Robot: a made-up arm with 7 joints.
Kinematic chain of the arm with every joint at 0, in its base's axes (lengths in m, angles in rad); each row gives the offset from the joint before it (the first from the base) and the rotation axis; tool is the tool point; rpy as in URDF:
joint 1: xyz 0 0 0.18 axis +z
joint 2: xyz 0 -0.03 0.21 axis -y
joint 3: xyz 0 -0.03 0.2 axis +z
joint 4: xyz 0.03 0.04 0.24 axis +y
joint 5: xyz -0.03 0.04 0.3 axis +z
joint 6: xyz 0 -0.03 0.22 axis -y
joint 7: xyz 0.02 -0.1 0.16 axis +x
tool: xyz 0 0 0 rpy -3.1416 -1.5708 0
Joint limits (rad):
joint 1: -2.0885..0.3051
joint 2: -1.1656..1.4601
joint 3: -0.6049..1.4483
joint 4: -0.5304..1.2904
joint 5: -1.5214..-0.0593
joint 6: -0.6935..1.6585
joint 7: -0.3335..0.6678
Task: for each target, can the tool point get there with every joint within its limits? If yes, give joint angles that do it. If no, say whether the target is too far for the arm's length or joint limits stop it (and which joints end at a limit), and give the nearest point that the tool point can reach.
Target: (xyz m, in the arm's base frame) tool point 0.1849 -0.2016 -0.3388
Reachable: no: joint limits stop it (at a limit: joint 2, joint 4, joint 5, joint 6) | nearest point 0.5096 -0.5556 -0.0032 | short by 0.586 m
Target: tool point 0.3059 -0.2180 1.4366
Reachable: yes | joints 0.0000 -0.3448 1.0182 -0.1024 -1.2540 -0.3238 0.2792
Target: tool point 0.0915 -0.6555 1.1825
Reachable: yes | joints -1.8329 -0.7483 1.2310 0.7354 -1.3073 1.3646 0.2500
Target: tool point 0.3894 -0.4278 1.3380
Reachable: yes | joints -0.9907 -0.3580 0.6458 0.5500 -0.5281 0.5155 -0.2071
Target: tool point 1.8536 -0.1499 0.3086
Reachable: no: too far | nearest point 1.1135 -0.0900 0.4262 | short by 0.752 m
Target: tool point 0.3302 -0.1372 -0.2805
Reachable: no: joint limits stop it (at a limit: joint 2, joint 4, joint 5, joint 6) | nearest point 0.6962 -0.2893 -0.0032 | short by 0.484 m
